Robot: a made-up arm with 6 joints. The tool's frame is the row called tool.
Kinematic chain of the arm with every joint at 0, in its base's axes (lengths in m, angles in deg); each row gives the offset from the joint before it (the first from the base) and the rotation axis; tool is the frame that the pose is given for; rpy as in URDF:
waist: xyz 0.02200 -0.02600 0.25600 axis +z
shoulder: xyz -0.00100 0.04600 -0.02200 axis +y
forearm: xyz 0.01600 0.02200 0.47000 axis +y
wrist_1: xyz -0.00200 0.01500 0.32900 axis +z
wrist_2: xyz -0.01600 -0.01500 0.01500 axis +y
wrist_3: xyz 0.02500 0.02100 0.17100 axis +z
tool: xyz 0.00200 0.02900 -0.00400 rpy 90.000 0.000 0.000
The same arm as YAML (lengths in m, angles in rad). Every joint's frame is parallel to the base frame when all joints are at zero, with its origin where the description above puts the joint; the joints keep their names.
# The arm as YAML. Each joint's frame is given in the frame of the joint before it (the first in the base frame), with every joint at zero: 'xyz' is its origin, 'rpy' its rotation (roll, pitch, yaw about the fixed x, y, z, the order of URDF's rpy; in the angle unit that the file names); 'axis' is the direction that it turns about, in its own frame. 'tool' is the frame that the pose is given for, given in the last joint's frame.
units:
  length: m
  angle: rad
joints:
  - name: waist
    type: revolute
    origin:
      xyz: [0.022, -0.026, 0.256]
      rpy: [0.0, 0.0, 0.0]
    axis: [0.0, 0.0, 1.0]
  - name: shoulder
    type: revolute
    origin:
      xyz: [-0.001, 0.046, -0.022]
      rpy: [0.0, 0.0, 0.0]
    axis: [0.0, 1.0, 0.0]
  - name: forearm
    type: revolute
    origin:
      xyz: [0.016, 0.022, 0.47]
      rpy: [0.0, 0.0, 0.0]
    axis: [0.0, 1.0, 0.0]
  - name: wrist_1
    type: revolute
    origin:
      xyz: [-0.002, 0.015, 0.329]
      rpy: [0.0, 0.0, 0.0]
    axis: [0.0, 0.0, 1.0]
  - name: wrist_2
    type: revolute
    origin:
      xyz: [-0.016, -0.015, 0.015]
      rpy: [0.0, 0.0, 0.0]
    axis: [0.0, 1.0, 0.0]
  - name: wrist_3
    type: revolute
    origin:
      xyz: [0.025, 0.021, 0.171]
      rpy: [0.0, 0.0, 0.0]
    axis: [0.0, 0.0, 1.0]
tool:
  origin:
    xyz: [0.002, 0.029, -0.004]
    rpy: [1.5708, 0.0, 0.0]

